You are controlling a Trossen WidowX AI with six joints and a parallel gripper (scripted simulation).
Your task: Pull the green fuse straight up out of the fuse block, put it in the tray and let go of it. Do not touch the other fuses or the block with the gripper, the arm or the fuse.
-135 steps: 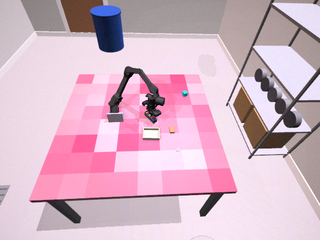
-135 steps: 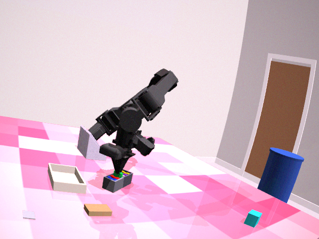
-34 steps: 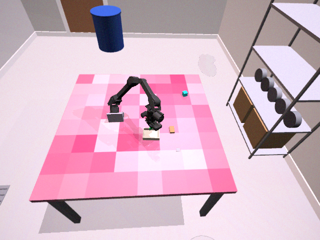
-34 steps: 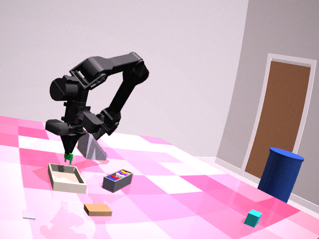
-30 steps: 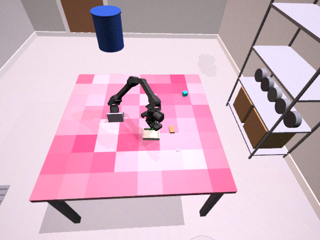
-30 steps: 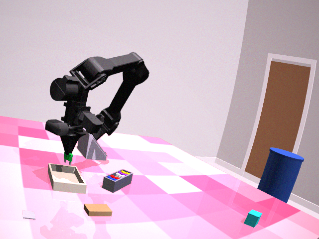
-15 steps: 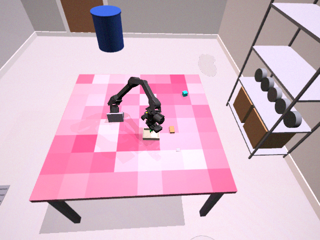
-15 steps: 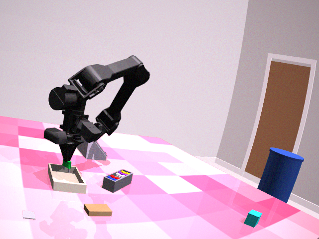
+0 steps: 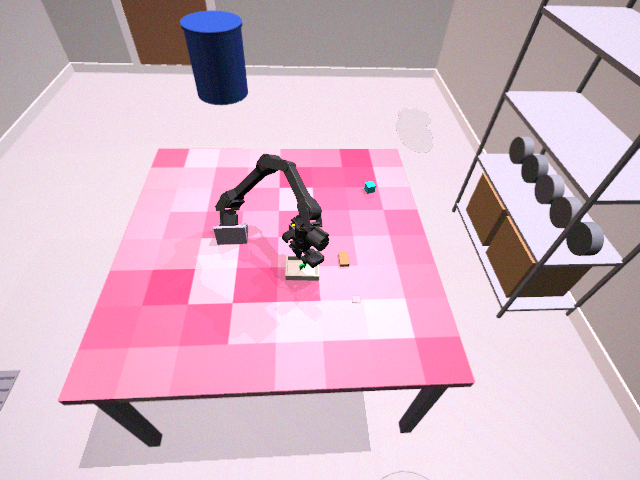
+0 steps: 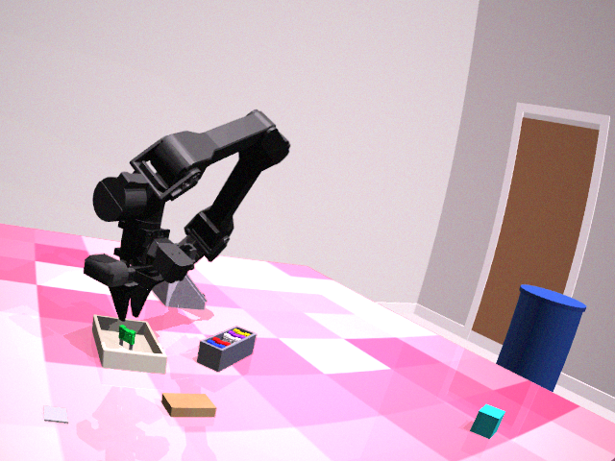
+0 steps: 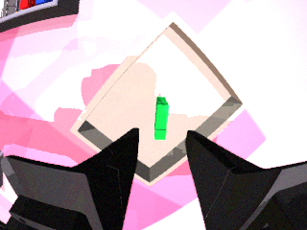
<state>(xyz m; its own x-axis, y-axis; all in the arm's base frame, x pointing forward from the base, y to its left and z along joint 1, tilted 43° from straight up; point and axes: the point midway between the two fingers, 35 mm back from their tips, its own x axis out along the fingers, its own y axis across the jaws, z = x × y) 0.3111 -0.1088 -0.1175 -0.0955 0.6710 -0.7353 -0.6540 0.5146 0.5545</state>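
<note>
The green fuse is 20 mm below my gripper tip. From my gripper tip the other things lie so: cream tray (50 mm below); orange block (170 mm ahead, 60 mm to the left, 50 mm below); cyan cube (500 mm to the left, 310 mm ahead, 40 mm below).
</note>
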